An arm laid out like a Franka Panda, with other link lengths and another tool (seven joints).
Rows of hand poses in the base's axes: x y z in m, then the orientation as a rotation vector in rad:
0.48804, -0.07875, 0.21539, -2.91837, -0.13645, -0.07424
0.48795, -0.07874, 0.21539, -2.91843, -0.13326, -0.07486
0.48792, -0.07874, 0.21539, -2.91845, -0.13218, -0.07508
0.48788, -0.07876, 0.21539, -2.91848, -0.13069, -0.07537
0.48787, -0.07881, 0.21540, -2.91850, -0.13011, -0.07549
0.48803, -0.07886, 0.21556, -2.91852, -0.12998, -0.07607
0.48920, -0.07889, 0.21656, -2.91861, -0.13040, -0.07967
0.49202, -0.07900, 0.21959, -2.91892, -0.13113, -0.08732
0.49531, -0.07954, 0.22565, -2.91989, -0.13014, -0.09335
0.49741, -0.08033, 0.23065, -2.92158, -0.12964, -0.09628
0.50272, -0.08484, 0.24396, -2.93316, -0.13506, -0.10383
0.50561, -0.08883, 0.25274, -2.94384, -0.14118, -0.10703
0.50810, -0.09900, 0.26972, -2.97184, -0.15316, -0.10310
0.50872, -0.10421, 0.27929, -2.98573, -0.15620, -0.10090
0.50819, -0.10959, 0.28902, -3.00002, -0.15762, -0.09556
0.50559, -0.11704, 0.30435, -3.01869, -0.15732, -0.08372
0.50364, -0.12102, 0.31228, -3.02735, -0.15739, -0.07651
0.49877, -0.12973, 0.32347, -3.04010, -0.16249, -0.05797
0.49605, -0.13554, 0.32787, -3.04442, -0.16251, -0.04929
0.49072, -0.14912, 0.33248, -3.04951, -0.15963, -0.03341
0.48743, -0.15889, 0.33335, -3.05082, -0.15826, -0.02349
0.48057, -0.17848, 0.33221, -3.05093, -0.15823, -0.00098
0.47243, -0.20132, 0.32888, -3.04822, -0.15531, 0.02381
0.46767, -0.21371, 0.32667, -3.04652, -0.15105, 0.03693
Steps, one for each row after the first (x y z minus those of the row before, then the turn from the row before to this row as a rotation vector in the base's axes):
-0.00009, 0.00001, 0.00000, 0.00014, -0.00018, -0.00220
-0.00003, 0.00000, 0.00000, 0.00005, -0.00007, -0.00075
-0.00004, -0.00002, 0.00000, 0.00006, -0.00008, -0.00103
-0.00001, -0.00005, 0.00001, 0.00001, -0.00004, -0.00040
0.00016, -0.00005, 0.00016, -0.00001, -0.00038, -0.00013
0.00117, -0.00003, 0.00100, -0.00009, -0.00247, 0.00001
0.00282, -0.00011, 0.00303, -0.00032, -0.00524, -0.00010
0.00329, -0.00054, 0.00606, -0.00090, -0.00402, -0.00118
0.00210, -0.00079, 0.00500, -0.00165, -0.00198, -0.00066
0.00531, -0.00451, 0.01331, -0.01191, -0.00571, 0.00238
0.00289, -0.00399, 0.00878, -0.01107, -0.00279, 0.00319
0.00249, -0.01017, 0.01698, -0.02874, 0.00125, 0.00636
0.00062, -0.00521, 0.00957, -0.01406, 0.00093, 0.00120
-0.00053, -0.00538, 0.00973, -0.01436, 0.00307, 0.00026
-0.00260, -0.00745, 0.01533, -0.01866, 0.00727, -0.00087
-0.00195, -0.00398, 0.00793, -0.00870, 0.00446, -0.00020
-0.00487, -0.00871, 0.01119, -0.01329, 0.01152, 0.00326
-0.00272, -0.00581, 0.00440, -0.00446, 0.00551, 0.00006
-0.00533, -0.01358, 0.00461, -0.00524, 0.01026, -0.00165
-0.00329, -0.00977, 0.00087, -0.00148, 0.00646, -0.00067
-0.00686, -0.01959, -0.00114, -0.00078, 0.01469, 0.00061
-0.00814, -0.02284, -0.00333, 0.00192, 0.01641, -0.00111
-0.00476, -0.01239, -0.00221, 0.00132, 0.00879, -0.00236

